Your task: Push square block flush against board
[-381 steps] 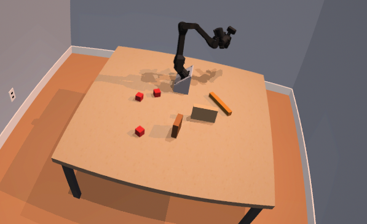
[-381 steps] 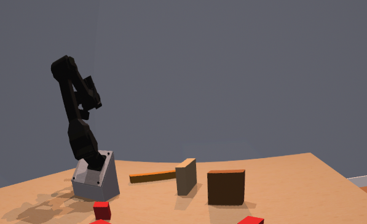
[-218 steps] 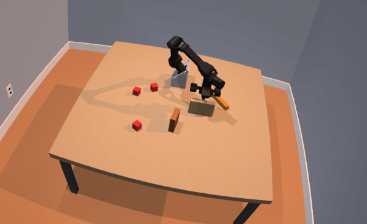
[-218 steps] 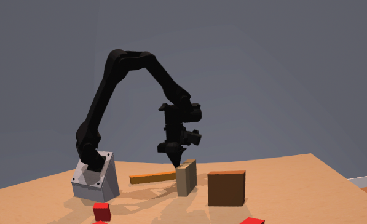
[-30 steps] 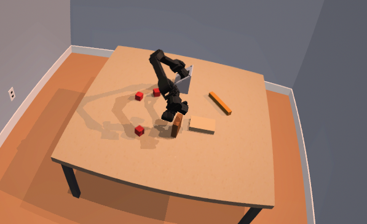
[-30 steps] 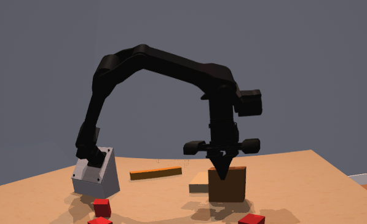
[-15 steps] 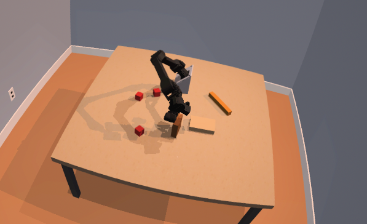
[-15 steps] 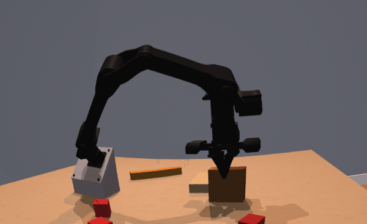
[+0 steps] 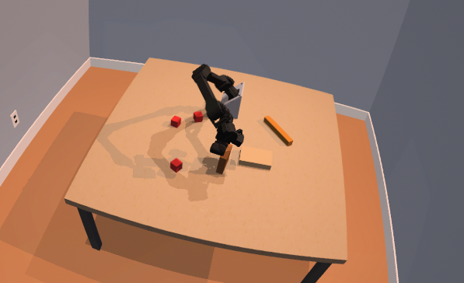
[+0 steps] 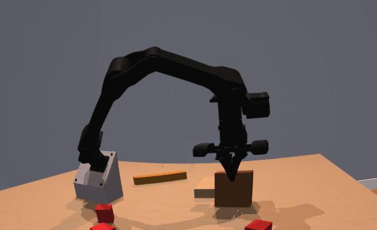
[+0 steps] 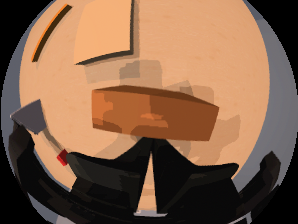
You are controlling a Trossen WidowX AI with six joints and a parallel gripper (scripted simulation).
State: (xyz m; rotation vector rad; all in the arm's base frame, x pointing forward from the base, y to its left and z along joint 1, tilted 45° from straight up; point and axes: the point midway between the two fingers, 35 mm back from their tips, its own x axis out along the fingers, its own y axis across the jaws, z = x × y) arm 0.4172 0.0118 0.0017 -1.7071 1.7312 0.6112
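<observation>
Right now my gripper tip is 17 cm to the right of the tan board, 9 cm past it and 7 cm above it. The rest, counted from my gripper tip: thin orange bar (33 cm behind, 26 cm to the left, 7 cm below); brown square block (3 cm below, 2 cm to the left).
</observation>
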